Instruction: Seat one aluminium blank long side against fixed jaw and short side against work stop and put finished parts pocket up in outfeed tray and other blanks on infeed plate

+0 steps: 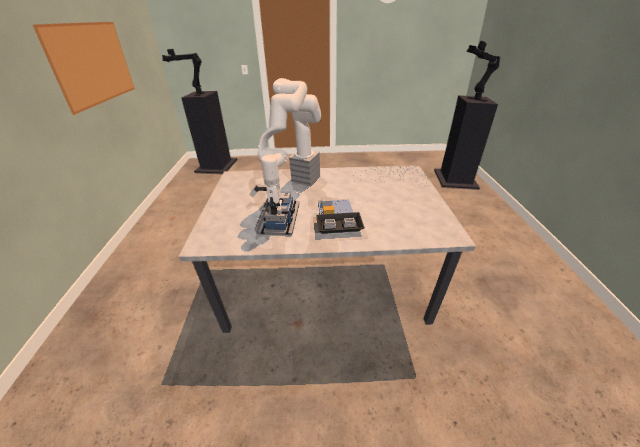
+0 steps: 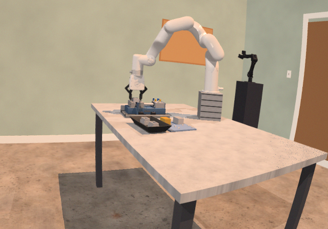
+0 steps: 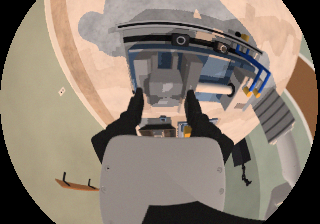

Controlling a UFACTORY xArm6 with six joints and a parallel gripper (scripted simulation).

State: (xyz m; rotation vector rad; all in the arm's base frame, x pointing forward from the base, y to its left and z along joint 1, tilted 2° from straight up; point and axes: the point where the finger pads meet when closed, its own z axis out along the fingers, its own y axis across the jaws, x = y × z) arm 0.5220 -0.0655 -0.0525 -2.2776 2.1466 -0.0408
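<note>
The blue vise lies 8 cm below my hand and 7 cm behind it. The rest, counted from my hand: brass blank 27 cm to the left, 13 cm behind, 10 cm below.
</note>
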